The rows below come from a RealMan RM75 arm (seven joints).
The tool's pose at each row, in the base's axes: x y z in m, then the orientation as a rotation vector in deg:
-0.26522, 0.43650, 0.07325, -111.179, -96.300, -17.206
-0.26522, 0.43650, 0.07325, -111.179, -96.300, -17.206
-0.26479, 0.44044, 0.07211, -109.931, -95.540, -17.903
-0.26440, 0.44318, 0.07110, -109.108, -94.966, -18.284
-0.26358, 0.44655, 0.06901, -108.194, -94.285, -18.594
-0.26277, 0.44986, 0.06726, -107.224, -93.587, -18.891
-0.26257, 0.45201, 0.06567, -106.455, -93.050, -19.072
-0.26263, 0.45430, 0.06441, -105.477, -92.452, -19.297
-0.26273, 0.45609, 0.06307, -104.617, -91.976, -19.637
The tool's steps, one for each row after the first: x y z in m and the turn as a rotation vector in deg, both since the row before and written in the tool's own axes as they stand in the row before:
0.00000, 0.00000, 0.00000, 0.000, 0.000, 0.000
0.00282, 0.00044, 0.00297, 0.671, 1.333, -0.192
0.00182, 0.00048, 0.00227, 0.502, 0.883, -0.068
0.00180, 0.00118, 0.00343, 0.629, 0.952, -0.024
0.00188, 0.00112, 0.00315, 0.675, 0.984, -0.035
0.00086, 0.00057, 0.00247, 0.559, 0.746, -0.025
0.00108, 0.00024, 0.00237, 0.689, 0.899, -0.084
0.00059, 0.00027, 0.00214, 0.513, 0.830, -0.144

